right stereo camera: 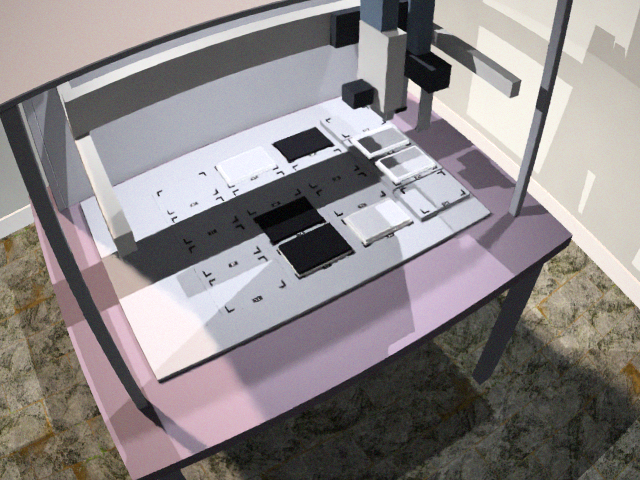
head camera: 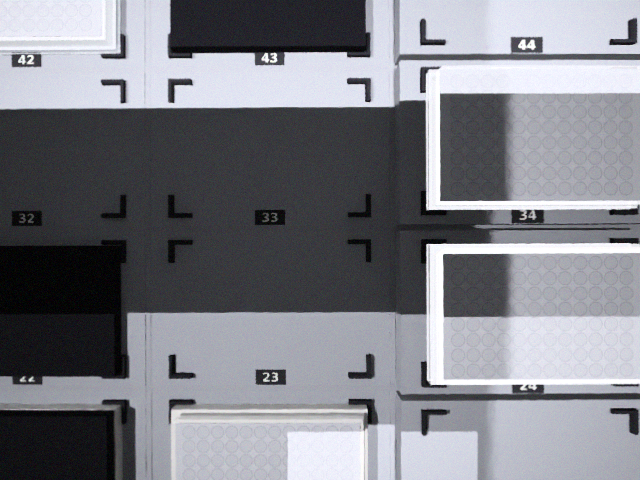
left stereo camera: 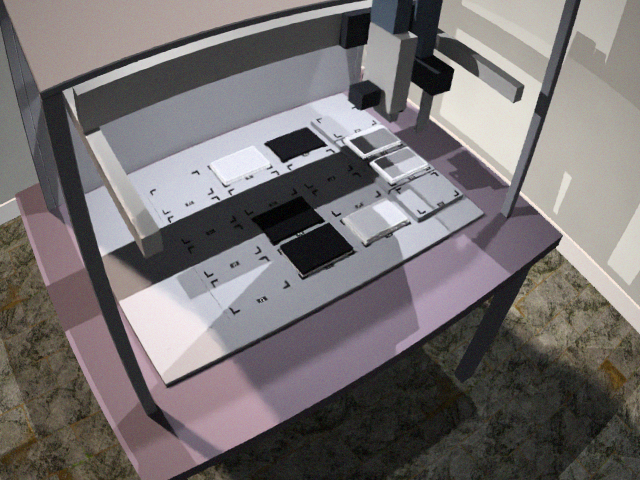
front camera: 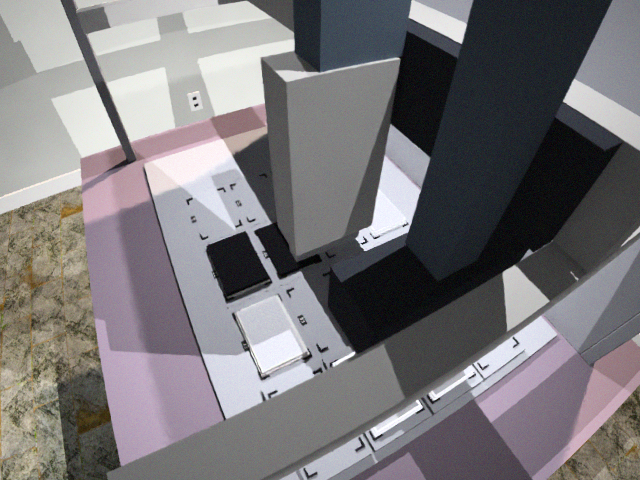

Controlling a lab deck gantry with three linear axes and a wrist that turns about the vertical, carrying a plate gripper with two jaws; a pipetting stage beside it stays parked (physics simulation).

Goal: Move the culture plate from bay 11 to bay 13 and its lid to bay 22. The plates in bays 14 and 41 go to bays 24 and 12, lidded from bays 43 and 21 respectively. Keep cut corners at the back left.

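Places are measured from the robot's base along level axes (x right, y ahead, z up), in millimetres.
Pixels of known places: gripper, between the fingertips: (right stereo camera: 411, 119) (left stereo camera: 408, 121); robot's base, origin of its link: (right stereo camera: 229, 311) (left stereo camera: 234, 312) (front camera: 188, 201).
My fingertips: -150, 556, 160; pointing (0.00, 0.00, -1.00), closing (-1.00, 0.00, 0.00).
Observation:
Ahead of a thing's pixels: the offset from my fingertips to its middle, as dx, dy, dz. "pt": to the spot under its first point.
The culture plate @(+107, -164, -153) (head camera: 222, 454) (front camera: 271, 335) (left stereo camera: 376, 221) (right stereo camera: 377, 221) is in bay 13, unlidded. Its black lid @(+0, -328, -156) (head camera: 56, 289) (left stereo camera: 289, 219) lies in bay 22. A black-lidded plate @(+107, -328, -147) (head camera: 51, 449) (front camera: 237, 264) (left stereo camera: 316, 249) sits in bay 12. A white plate @(+0, +0, -138) (head camera: 568, 335) (left stereo camera: 400, 165) is in bay 24, without a black lid. A black lid @(-214, -164, -156) (head camera: 268, 23) (left stereo camera: 294, 144) lies in bay 43. My gripper (left stereo camera: 406, 117) (right stereo camera: 407, 117) is raised at the back right, open, with no plate seen at the visible jaw. Its other jaw is hidden behind the pipetting stage. Cut corners are too small to tell.
White plates stand in bay 34 @(pt -98, +16, -131) (head camera: 568, 149) (left stereo camera: 372, 140) and bay 42 @(pt -183, -303, -146) (head camera: 46, 23) (left stereo camera: 239, 164). The grey pipetting stage (front camera: 330, 155) (left stereo camera: 387, 72) hangs beside my hand. A grey beam (front camera: 372, 377) crosses the front view.

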